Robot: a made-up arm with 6 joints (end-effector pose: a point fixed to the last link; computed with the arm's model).
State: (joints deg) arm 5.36 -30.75 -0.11 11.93 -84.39 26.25
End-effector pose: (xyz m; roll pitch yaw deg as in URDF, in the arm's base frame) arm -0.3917 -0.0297 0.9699 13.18 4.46 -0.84
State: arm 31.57 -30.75 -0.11 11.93 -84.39 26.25
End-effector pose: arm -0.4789 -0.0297 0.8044 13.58 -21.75 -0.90
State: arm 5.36 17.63 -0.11 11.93 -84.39 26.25
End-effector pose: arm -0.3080 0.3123 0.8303 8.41 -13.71 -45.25
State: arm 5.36 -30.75 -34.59 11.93 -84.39 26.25
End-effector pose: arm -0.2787 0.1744 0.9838 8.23 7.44 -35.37
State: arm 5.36 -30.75 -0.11 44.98 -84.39 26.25
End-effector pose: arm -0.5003 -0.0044 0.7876 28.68 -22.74 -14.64
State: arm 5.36 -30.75 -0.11 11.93 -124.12 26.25
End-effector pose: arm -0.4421 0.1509 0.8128 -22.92 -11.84 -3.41
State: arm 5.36 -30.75 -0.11 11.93 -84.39 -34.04
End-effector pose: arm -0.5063 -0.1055 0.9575 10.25 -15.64 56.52
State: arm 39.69 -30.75 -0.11 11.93 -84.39 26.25
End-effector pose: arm -0.4896 -0.0297 0.7471 13.73 -29.87 -0.97
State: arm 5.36 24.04 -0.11 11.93 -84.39 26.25
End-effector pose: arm -0.2754 0.3468 0.8098 8.90 -16.22 -51.25
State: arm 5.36 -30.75 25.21 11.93 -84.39 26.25
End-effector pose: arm -0.3894 -0.2011 0.9473 15.25 0.74 24.22
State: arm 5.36 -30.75 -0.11 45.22 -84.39 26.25
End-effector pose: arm -0.5007 -0.0041 0.7862 28.82 -22.92 -14.77
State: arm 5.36 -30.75 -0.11 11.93 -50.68 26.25
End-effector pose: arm -0.3171 -0.2242 0.9828 45.53 14.74 8.91
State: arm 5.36 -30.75 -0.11 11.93 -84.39 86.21
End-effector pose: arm -0.2702 -0.0835 0.9356 -2.62 17.45 -60.64
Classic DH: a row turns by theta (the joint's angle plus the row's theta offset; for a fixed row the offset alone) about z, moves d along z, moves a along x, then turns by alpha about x. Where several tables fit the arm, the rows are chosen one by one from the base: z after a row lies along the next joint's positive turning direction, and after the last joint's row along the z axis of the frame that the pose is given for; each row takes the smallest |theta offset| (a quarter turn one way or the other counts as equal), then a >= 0, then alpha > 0; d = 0 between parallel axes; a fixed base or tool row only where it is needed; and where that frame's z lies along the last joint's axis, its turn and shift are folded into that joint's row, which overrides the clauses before.
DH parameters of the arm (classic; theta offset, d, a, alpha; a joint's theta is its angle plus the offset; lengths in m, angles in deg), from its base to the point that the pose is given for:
base (fixed): 0 0.7 -0.08 90
joint 1: -20.24 0.0367 0.0889 71.66
joint 2: 49.52 0.105 -0.0274 -152.95
joint 3: 41.27 0.0594 -0.0325 100.12
joint 4: 87.97 -0.0448 0.0047 91.76
joint 5: -4.28 -0.3156 0.1071 95.84
joint 6: 63.75 0.8291 0.0459 173.33
tool (fixed): -25.02 1.114 0 0

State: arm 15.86 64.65 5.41 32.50 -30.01 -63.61
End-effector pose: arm -0.3172 0.3274 0.3349 -87.35 -51.38 92.62
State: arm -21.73 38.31 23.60 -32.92 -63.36 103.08
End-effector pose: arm -0.0008 0.0257 0.9221 -57.66 -1.74 -122.61
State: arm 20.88 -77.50 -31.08 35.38 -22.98 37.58
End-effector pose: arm -0.2151 -0.4331 0.8122 77.18 10.61 25.10
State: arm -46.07 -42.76 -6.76 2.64 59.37 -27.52
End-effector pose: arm -0.3847 -0.4807 0.7133 165.87 48.13 2.27
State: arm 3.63 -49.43 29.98 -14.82 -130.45 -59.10
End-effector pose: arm -0.3748 -0.4036 0.9794 1.69 18.69 141.50
